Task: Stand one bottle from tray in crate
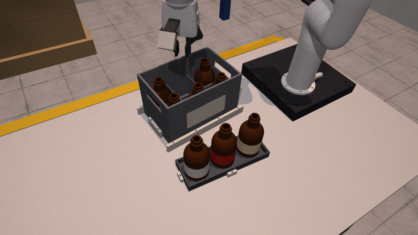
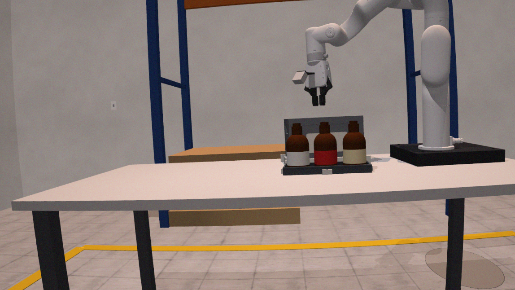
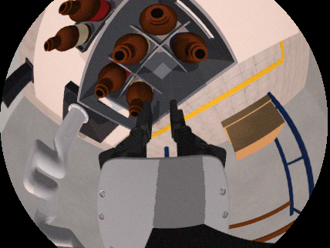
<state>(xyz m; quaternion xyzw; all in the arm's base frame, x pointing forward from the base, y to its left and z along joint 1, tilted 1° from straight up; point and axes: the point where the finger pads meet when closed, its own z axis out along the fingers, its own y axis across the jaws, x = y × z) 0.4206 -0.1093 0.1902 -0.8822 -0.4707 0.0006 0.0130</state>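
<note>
Now: hand 2 cm past the dark tray, 27 cm to the right of it and 23 cm above it. Round my hand: dark grey crate 1 cm behind, 4 cm to the left, 16 cm below.
</note>
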